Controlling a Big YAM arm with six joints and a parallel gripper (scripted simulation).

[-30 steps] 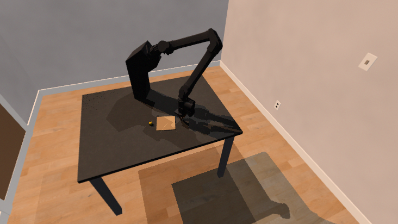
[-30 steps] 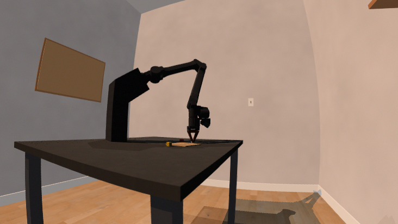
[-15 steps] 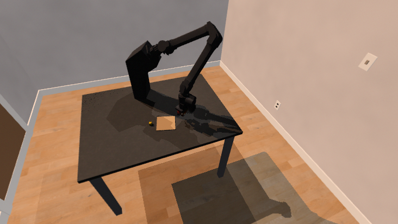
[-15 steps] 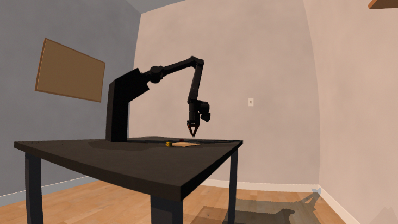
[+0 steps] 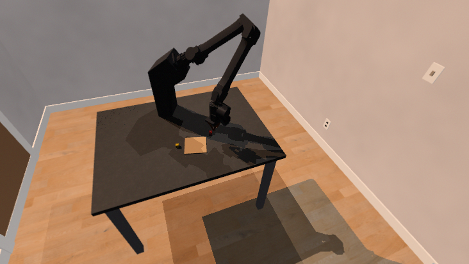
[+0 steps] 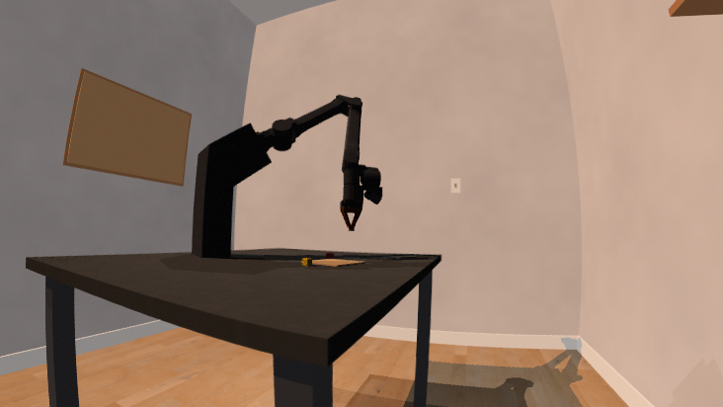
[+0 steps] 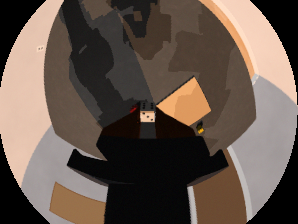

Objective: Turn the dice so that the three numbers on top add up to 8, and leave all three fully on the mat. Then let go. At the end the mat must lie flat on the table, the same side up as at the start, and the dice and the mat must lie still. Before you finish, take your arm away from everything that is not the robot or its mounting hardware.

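Right now my hand is 13 cm to the left of the tan mat, 11 cm above it and 2 cm short of it. Round my hand: yellow die: 24 cm to the right, 10 cm below; then red die: 10 cm below, 7 cm behind, 1 cm to the right; then white die: right at my hand.
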